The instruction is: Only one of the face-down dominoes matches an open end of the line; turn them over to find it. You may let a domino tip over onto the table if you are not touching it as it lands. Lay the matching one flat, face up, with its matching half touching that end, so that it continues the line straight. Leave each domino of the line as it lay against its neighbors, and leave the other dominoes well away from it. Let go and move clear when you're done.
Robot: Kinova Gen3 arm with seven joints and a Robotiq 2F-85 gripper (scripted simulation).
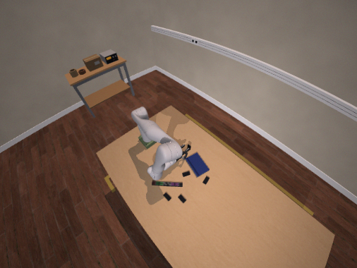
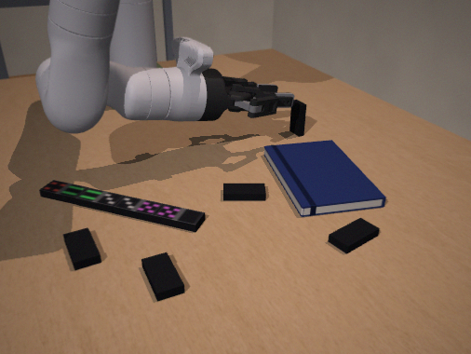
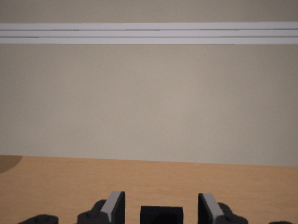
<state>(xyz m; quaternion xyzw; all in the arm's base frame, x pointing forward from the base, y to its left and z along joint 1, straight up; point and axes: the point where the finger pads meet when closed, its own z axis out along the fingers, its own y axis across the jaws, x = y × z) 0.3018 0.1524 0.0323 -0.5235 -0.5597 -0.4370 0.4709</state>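
My hand is 50 mm to the right of the purple domino and 50 mm above it. The rest, counted from my hand: blue book (140 mm ahead, 10 mm to the right, 70 mm below).
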